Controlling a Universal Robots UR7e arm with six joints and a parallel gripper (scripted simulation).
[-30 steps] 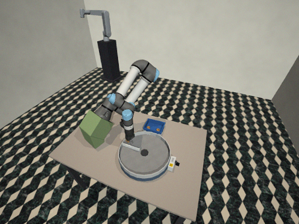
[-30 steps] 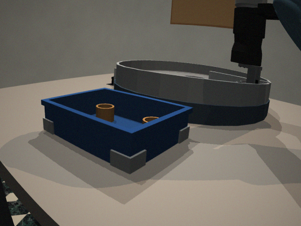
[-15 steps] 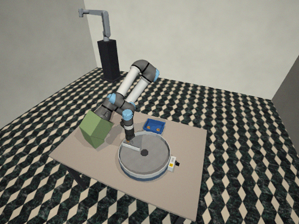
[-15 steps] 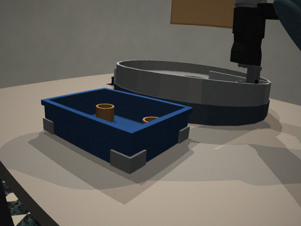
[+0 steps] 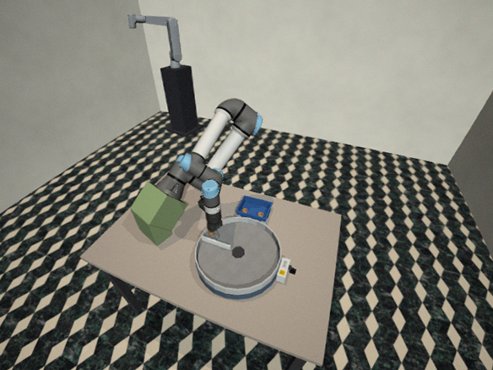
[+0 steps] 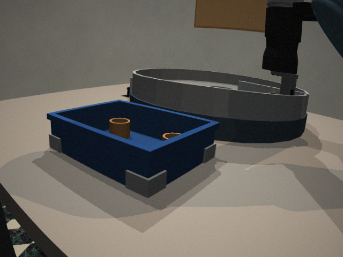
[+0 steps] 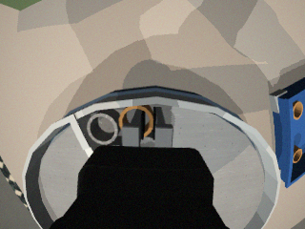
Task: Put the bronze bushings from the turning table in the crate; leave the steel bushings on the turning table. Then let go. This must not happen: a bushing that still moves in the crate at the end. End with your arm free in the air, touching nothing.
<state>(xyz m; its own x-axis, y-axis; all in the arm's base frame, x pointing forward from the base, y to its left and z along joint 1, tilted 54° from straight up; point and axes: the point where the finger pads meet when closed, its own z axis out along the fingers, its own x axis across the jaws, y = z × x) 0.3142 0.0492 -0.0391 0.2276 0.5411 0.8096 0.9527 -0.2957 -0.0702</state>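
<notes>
My hand is 29 cm to the right of the blue crate, 10 cm short of it and 5 cm above it. From my hand the other things lie so: turning table: 18 cm ahead, 4 cm to the right, 2 cm below.
</notes>
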